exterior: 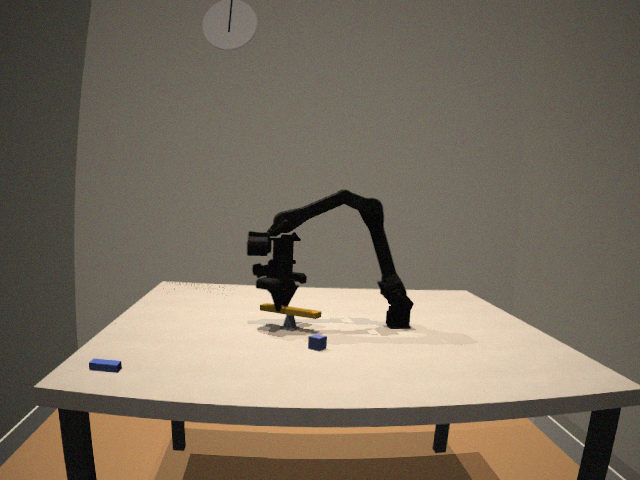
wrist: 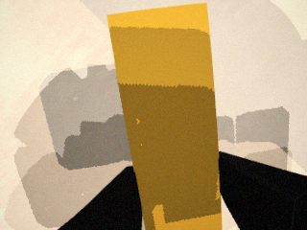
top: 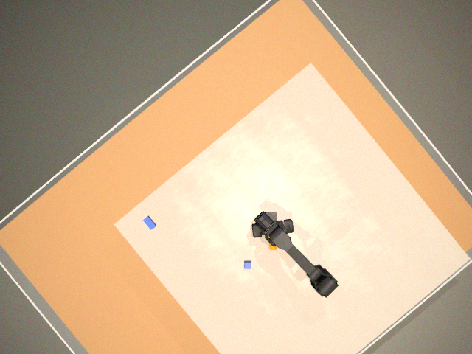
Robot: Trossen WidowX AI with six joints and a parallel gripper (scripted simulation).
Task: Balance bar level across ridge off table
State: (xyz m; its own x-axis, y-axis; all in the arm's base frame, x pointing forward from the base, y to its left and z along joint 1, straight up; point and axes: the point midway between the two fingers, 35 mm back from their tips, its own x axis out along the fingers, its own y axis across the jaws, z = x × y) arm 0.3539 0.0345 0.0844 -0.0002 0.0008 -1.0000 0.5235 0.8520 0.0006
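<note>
My gripper tip is now 20 mm to the right of the yellow bar and 20 mm past it. The rest, counted from my gripper tip: flat blue block (470 mm to the left, 390 mm ahead, 40 mm below); then blue cube (220 mm to the left, 90 mm behind, 30 mm below).
</note>
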